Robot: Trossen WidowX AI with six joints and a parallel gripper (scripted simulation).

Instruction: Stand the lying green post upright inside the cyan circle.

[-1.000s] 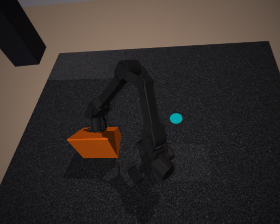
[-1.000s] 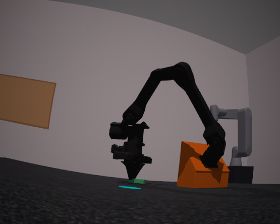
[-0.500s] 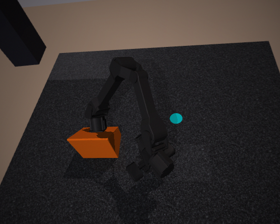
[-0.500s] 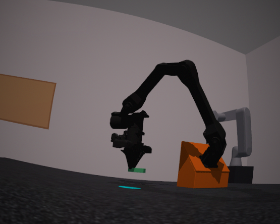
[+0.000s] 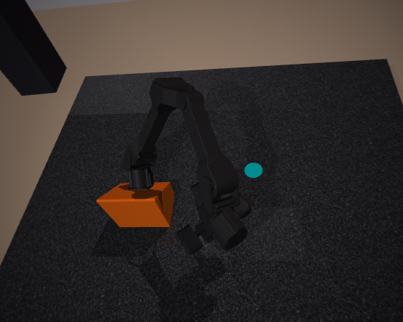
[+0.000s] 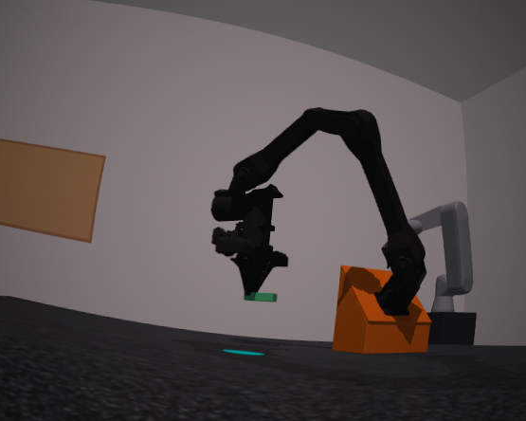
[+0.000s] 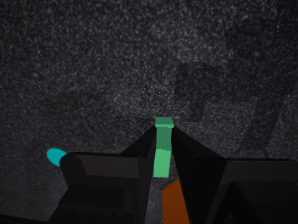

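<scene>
Right now my gripper tip is 26 cm to the right of the cyan circle, 11 cm short of it and 10 cm above it. Round my gripper tip: green post (2 cm to the left, 1 cm behind).
</scene>
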